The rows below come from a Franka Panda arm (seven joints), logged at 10 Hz.
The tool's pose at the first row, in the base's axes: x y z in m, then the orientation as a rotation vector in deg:
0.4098 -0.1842 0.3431 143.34 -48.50 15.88
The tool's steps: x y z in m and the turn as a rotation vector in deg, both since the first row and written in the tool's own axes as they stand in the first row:
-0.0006 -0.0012 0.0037 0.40 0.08 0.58
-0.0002 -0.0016 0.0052 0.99 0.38 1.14
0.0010 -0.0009 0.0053 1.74 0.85 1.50
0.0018 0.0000 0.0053 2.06 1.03 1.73
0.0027 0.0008 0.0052 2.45 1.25 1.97
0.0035 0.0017 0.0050 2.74 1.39 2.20
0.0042 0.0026 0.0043 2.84 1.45 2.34
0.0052 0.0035 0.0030 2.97 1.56 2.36
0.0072 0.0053 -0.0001 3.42 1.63 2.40
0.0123 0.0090 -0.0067 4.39 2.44 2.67
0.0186 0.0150 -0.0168 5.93 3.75 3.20
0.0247 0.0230 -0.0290 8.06 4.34 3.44
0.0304 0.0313 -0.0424 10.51 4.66 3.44
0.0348 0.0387 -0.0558 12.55 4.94 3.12
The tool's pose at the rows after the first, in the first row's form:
0.4102 -0.1849 0.3393 143.47 -49.23 16.37
0.4108 -0.1856 0.3379 143.71 -49.86 17.22
0.4113 -0.1868 0.3385 144.10 -50.18 18.29
0.4114 -0.1878 0.3391 144.25 -50.43 18.75
0.4116 -0.1888 0.3398 144.43 -50.67 19.30
0.4117 -0.1897 0.3406 144.56 -50.92 19.70
0.4117 -0.1903 0.3418 144.58 -51.09 19.87
0.4119 -0.1908 0.3436 144.65 -51.07 20.08
0.4122 -0.1915 0.3476 145.02 -51.13 20.41
0.4137 -0.1934 0.3564 145.50 -51.20 22.00
0.4146 -0.1958 0.3695 146.19 -51.43 24.61
0.4141 -0.1983 0.3851 147.78 -51.61 26.57
0.4130 -0.2003 0.4017 149.85 -51.59 28.30
0.4114 -0.2010 0.4175 151.69 -51.13 29.67

